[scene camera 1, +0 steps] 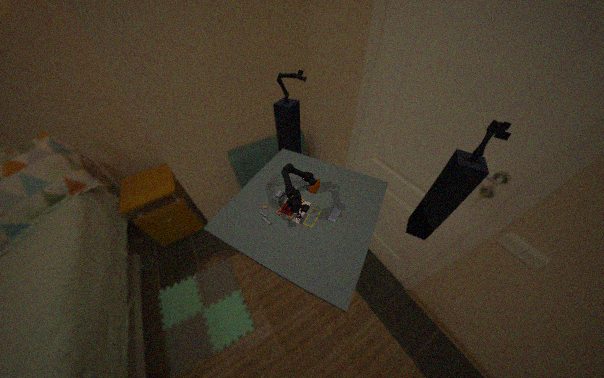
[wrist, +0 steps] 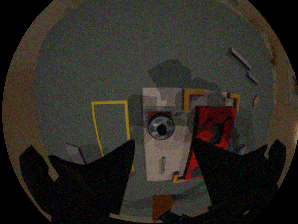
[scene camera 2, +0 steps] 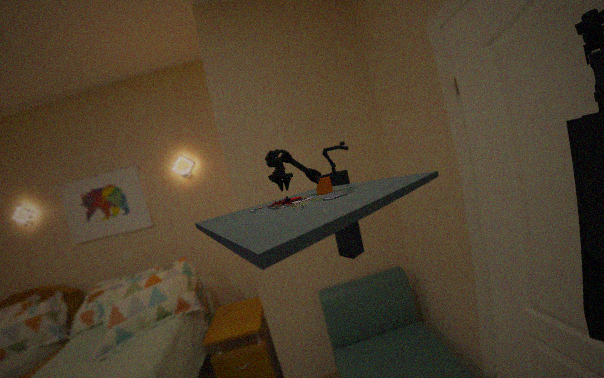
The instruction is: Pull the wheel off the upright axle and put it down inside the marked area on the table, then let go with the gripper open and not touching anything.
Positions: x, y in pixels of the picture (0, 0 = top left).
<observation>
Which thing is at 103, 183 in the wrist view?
My gripper.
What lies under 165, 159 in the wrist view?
A pale base plate.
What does my gripper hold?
Nothing.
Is my gripper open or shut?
Open.
</observation>
